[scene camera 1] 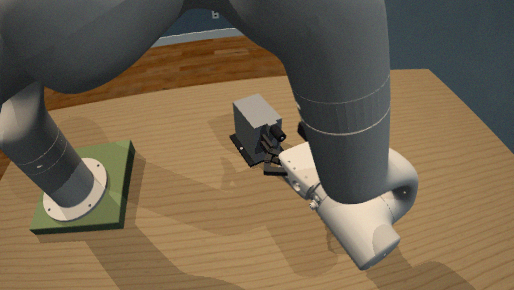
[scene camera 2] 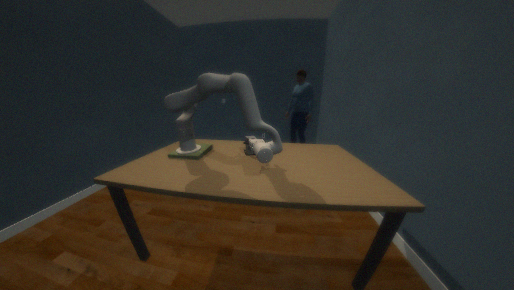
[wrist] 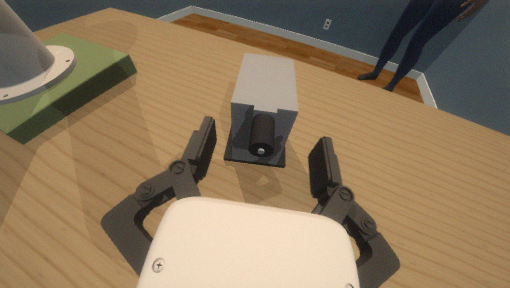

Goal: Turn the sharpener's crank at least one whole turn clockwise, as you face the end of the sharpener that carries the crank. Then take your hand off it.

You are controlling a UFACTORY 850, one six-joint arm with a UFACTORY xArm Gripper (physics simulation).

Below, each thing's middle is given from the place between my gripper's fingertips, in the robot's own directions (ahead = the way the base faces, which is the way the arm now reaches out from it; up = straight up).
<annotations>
The grey pencil sharpener point(scene camera 1: 251, 114) is 9 cm to the left of my hand, 7 cm below it and 4 cm behind it.
</annotations>
